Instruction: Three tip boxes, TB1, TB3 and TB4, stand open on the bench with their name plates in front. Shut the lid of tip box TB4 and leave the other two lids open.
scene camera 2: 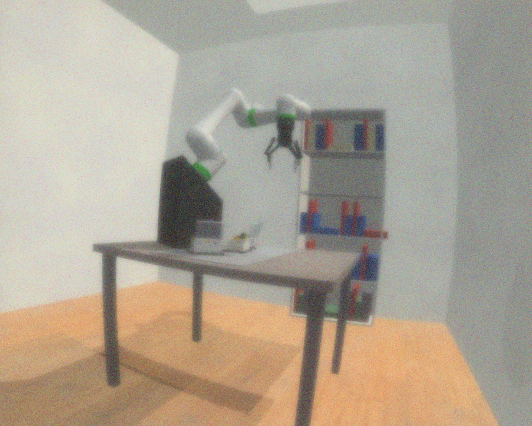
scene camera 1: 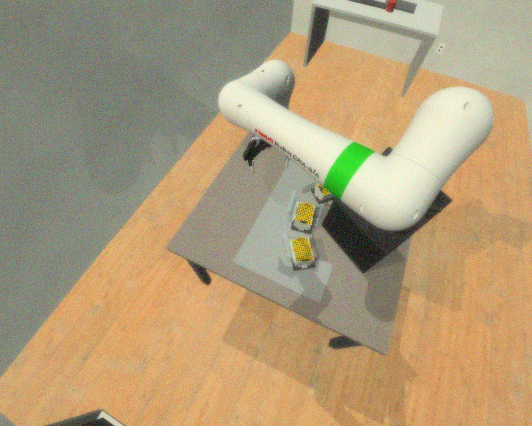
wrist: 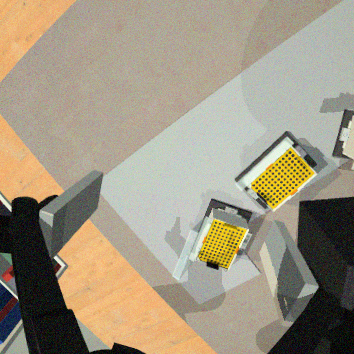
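Seen in the pictures: gripper, fingertip midpoint: (scene camera 2: 282, 170) (scene camera 1: 269, 167) (wrist: 183, 213); arm's base at its link origin: (scene camera 2: 191, 182).
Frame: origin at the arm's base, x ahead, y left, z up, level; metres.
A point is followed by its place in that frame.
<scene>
Three tip boxes with yellow tip racks stand on the pale mat. The first box (scene camera 1: 323, 192) (wrist: 224, 243) is partly hidden by the arm in scene camera 1; its raised lid (wrist: 185, 255) @(x 0.302, y 0.257, z -0.191 m) shows as a pale strip in the wrist view. The middle box (scene camera 1: 305, 214) @(x 0.298, y 0.025, z -0.278 m) (wrist: 283, 177) @(x 0.301, y 0.016, z -0.279 m) stands beside it. The third box (scene camera 1: 302, 250) (wrist: 349, 140) @(x 0.280, y -0.146, z -0.311 m) is cut off by the wrist view's right edge. In scene camera 2, a box (scene camera 2: 207, 244) @(x 0.279, y -0.226, z -0.292 m) has its lid upright and another box (scene camera 2: 239, 243) @(x 0.334, y -0.033, z -0.292 m) has a tilted lid. Name plates are unreadable, so I cannot tell which is TB4. My gripper (scene camera 1: 270, 165) @(x 0.477, y 0.111, z 0.079 m) (scene camera 2: 283, 166) @(x 0.477, y 0.111, z 0.079 m) is open, empty, high above the bench.
The bench (scene camera 1: 215, 225) @(x 0.695, y 0.270, z -0.339 m) (scene camera 2: 320, 262) @(x 0.735, y -0.039, z -0.339 m) (wrist: 125, 75) @(x 0.664, y 0.173, z -0.339 m) carries the pale mat (scene camera 1: 260, 245) @(x 0.435, y 0.262, z -0.336 m) (wrist: 150, 170) @(x 0.461, y 0.258, z -0.336 m) and the black robot base (scene camera 1: 360, 245) @(x 0.012, y 0.116, z -0.182 m) (scene camera 2: 182, 205) @(x 0.093, y -0.185, z -0.128 m), close beside the boxes. A bookshelf (scene camera 2: 345, 114) stands behind the bench. A white table (scene camera 1: 425, 20) stands farther back.
</scene>
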